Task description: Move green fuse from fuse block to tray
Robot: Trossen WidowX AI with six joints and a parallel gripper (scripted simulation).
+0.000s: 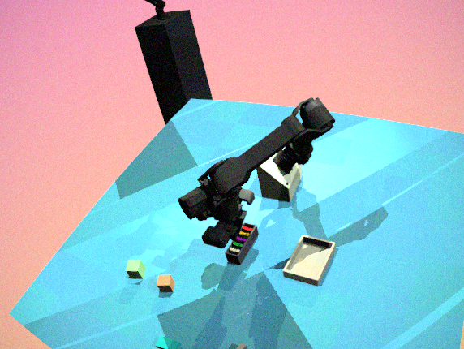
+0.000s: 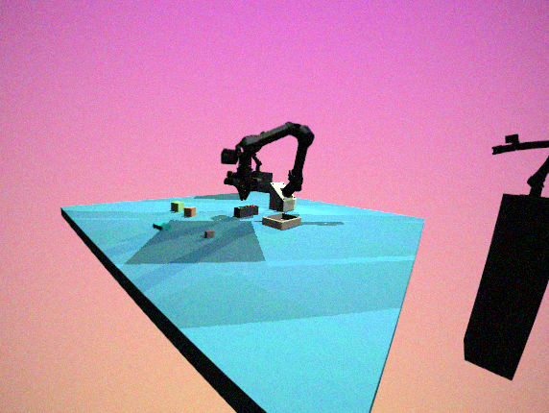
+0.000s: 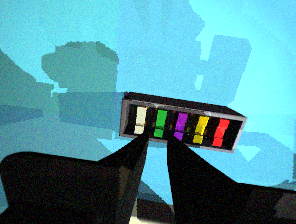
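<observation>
My gripper tip is 50 mm above the green fuse. The rest, counted from my gripper tip: orange cube 190 mm ahead, 130 mm to the right, 50 mm below; then tray 200 mm to the left, 70 mm below, 30 mm behind; then green cube 250 mm to the right, 190 mm ahead, 50 mm below.
</observation>
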